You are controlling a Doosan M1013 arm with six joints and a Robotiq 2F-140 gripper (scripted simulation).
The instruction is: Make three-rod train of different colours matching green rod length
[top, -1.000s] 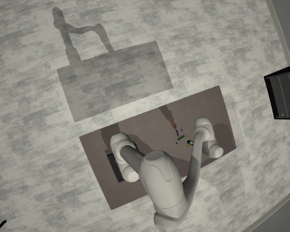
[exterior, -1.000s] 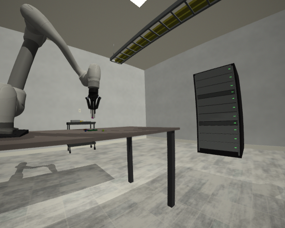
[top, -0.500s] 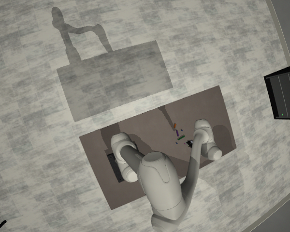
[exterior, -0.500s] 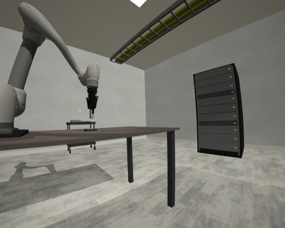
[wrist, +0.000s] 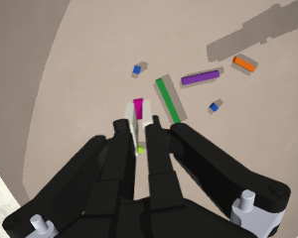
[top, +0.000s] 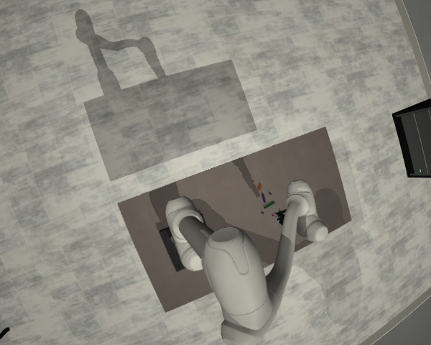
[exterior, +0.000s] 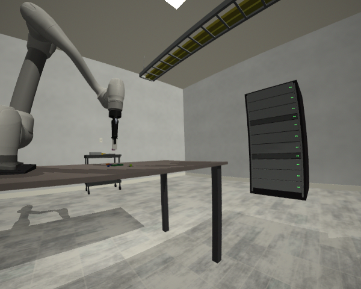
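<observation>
The green rod is 13 cm below my hand, 4 cm to the left of it and 3 cm ahead of it. The rest, counted from my hand: magenta rod (3 cm below, 1 cm behind); then lime rod (13 cm below, 8 cm ahead, 5 cm to the right); then purple rod (13 cm below, 10 cm to the left, 1 cm ahead).
</observation>
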